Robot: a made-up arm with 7 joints. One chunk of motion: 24 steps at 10 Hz.
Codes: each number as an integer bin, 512 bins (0 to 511) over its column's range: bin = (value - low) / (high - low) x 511, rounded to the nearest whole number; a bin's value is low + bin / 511 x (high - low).
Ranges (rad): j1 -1.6..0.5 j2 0..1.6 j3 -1.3..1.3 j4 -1.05..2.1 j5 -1.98..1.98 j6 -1.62..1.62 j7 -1.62..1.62
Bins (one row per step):
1: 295 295 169 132 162 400 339
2: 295 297 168 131 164 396 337
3: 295 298 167 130 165 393 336
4: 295 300 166 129 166 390 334
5: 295 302 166 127 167 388 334
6: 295 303 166 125 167 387 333
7: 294 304 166 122 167 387 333
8: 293 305 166 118 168 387 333
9: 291 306 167 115 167 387 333
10: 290 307 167 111 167 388 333
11: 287 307 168 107 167 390 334
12: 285 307 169 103 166 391 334
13: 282 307 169 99 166 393 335
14: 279 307 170 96 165 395 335
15: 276 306 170 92 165 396 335
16: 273 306 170 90 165 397 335
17: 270 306 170 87 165 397 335
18: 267 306 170 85 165 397 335
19: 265 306 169 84 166 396 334
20: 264 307 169 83 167 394 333
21: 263 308 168 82 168 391 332
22: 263 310 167 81 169 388 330
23: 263 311 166 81 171 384 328
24: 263 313 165 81 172 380 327
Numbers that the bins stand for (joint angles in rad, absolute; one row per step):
1: -0.3877 0.9237 -0.4401 -0.2363 -0.7246 0.9162 0.5294
2: -0.3877 0.9299 -0.4452 -0.2425 -0.7091 0.8908 0.5168
3: -0.3877 0.9331 -0.4503 -0.2486 -0.7013 0.8718 0.5104
4: -0.3877 0.9393 -0.4554 -0.2548 -0.6936 0.8528 0.4977
5: -0.3877 0.9456 -0.4554 -0.2671 -0.6858 0.8401 0.4977
6: -0.3877 0.9487 -0.4554 -0.2795 -0.6858 0.8338 0.4914
7: -0.3918 0.9519 -0.4554 -0.2979 -0.6858 0.8338 0.4914
8: -0.3959 0.9550 -0.4554 -0.3226 -0.6781 0.8338 0.4914
9: -0.4041 0.9581 -0.4503 -0.3411 -0.6858 0.8338 0.4914
10: -0.4082 0.9613 -0.4503 -0.3658 -0.6858 0.8401 0.4914
11: -0.4205 0.9613 -0.4452 -0.3904 -0.6858 0.8528 0.4977
12: -0.4288 0.9613 -0.4401 -0.4151 -0.6936 0.8591 0.4977
13: -0.4411 0.9613 -0.4401 -0.4397 -0.6936 0.8718 0.5041
14: -0.4534 0.9613 -0.4350 -0.4582 -0.7013 0.8845 0.5041
15: -0.4658 0.9581 -0.4350 -0.4829 -0.7013 0.8908 0.5041
16: -0.4781 0.9581 -0.4350 -0.4952 -0.7013 0.8972 0.5041
17: -0.4904 0.9581 -0.4350 -0.5137 -0.7013 0.8972 0.5041
18: -0.5027 0.9581 -0.4350 -0.5260 -0.7013 0.8972 0.5041
19: -0.5110 0.9581 -0.4401 -0.5322 -0.6936 0.8908 0.4977
20: -0.5151 0.9613 -0.4401 -0.5384 -0.6858 0.8782 0.4914
21: -0.5192 0.9644 -0.4452 -0.5445 -0.6781 0.8591 0.4850
22: -0.5192 0.9706 -0.4503 -0.5507 -0.6703 0.8401 0.4724
23: -0.5192 0.9738 -0.4554 -0.5507 -0.6548 0.8148 0.4597
24: -0.5192 0.9800 -0.4605 -0.5507 -0.6471 0.7894 0.4533

